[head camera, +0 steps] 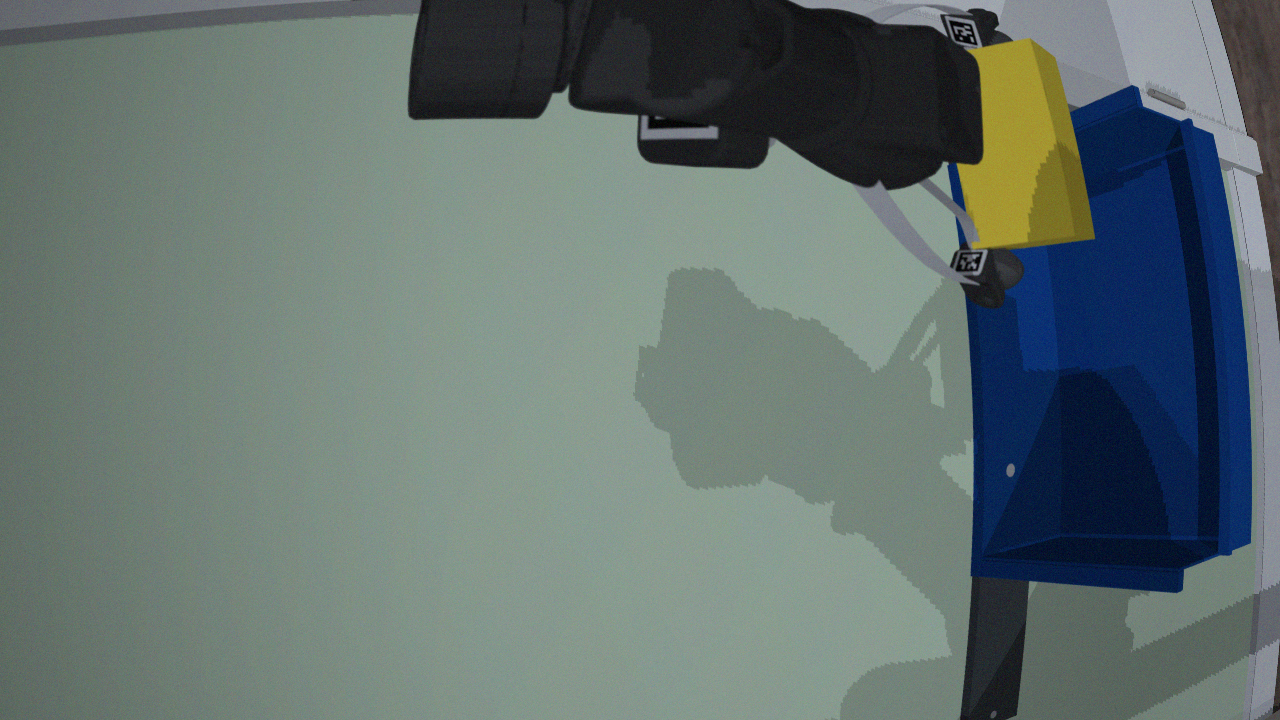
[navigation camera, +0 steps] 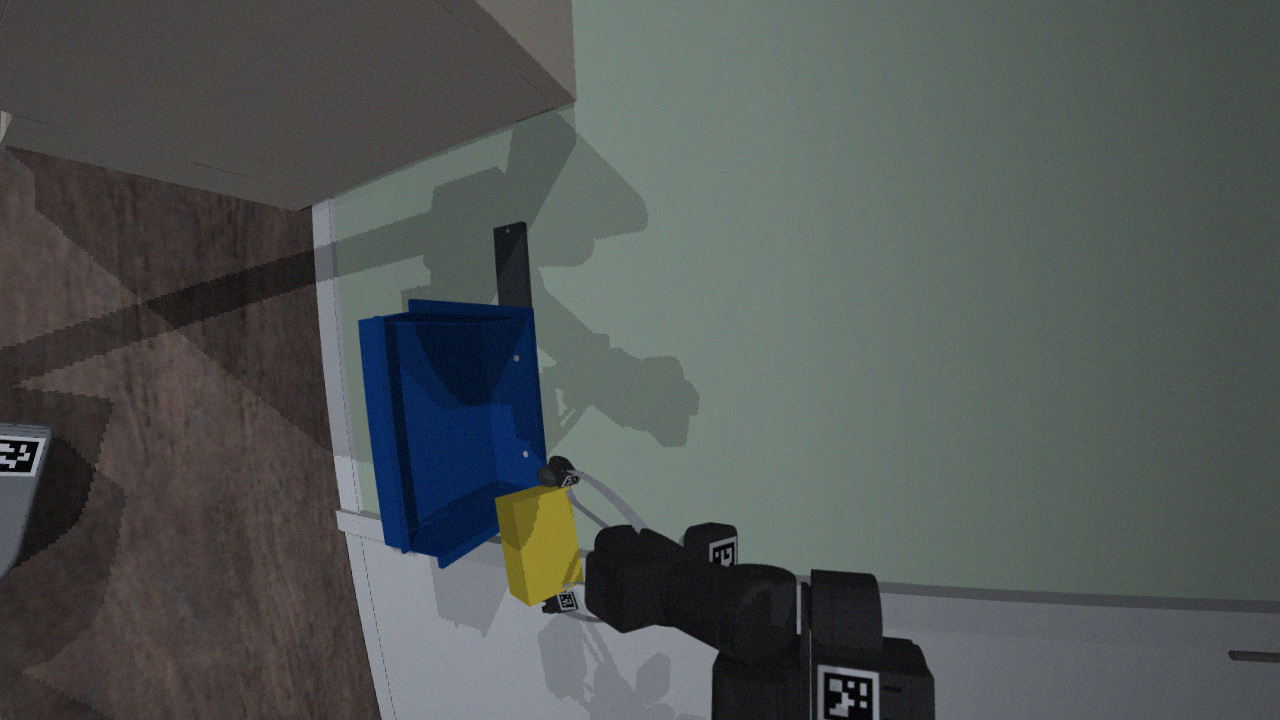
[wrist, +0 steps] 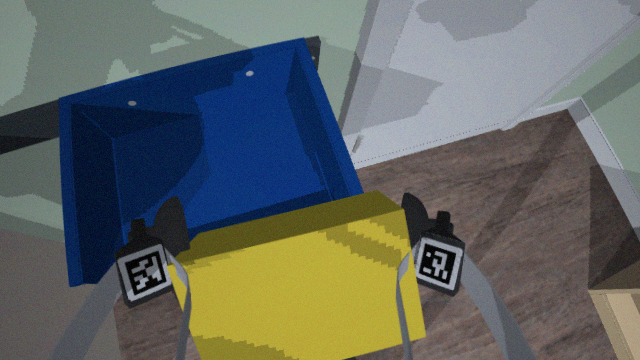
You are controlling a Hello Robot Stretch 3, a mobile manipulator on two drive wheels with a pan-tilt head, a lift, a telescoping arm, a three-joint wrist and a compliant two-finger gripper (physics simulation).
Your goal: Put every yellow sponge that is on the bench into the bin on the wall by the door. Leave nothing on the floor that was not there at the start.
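Places are measured from the robot's base along level axes (x ahead, y left, z up), in millimetres.
Where they show: gripper, between the fingertips: point(head camera: 999, 157) point(wrist: 292, 220).
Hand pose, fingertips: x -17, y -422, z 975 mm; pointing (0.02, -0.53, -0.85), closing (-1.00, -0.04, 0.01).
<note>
After its pixels a point has its place.
The yellow sponge point(head camera: 1011, 116) {z 1009, x -35, y -373 mm} point(navigation camera: 537, 546) {z 1005, x -23, y -365 mm} point(wrist: 300, 290) {z 1015, x -21, y -384 mm} is a thick block between the two fingertips of my gripper point(head camera: 993, 156) {z 976, x -17, y -422 mm} point(navigation camera: 552, 537) {z 976, x -17, y -422 mm} point(wrist: 292, 220) {z 976, x -17, y -422 mm}, which is shut on it. The blue bin point(head camera: 1230, 358) {z 651, x 98, y -431 mm} point(navigation camera: 380, 429) {z 646, x 88, y -434 mm} point(wrist: 260, 125) {z 622, x 52, y -673 mm} is open-topped and fixed to the green wall. In the head and navigation views, the sponge overlaps the bin's door-side end, and part of it shows outside the bin's outline. In the wrist view, it covers the bin's near right part. Its exact height above the rim is hard to tell. The bench does not show.
A white door point(navigation camera: 465, 671) {z 433, x -499, y -904 mm} point(wrist: 450, 75) {z 552, x -386, y -869 mm} stands beside the bin. A dark bar point(head camera: 993, 644) {z 717, x 427, y -615 mm} point(navigation camera: 512, 264) {z 713, x 440, y -611 mm} point(wrist: 30, 125) {z 720, x 416, y -618 mm} runs along the wall behind the bin. A large grey-brown box shape point(navigation camera: 268, 89) {z 520, x 588, y -200 mm} stands past the bin's other end. A light wooden object point(wrist: 625, 320) {z 79, x -1270, y -207 mm} is at lower right.
</note>
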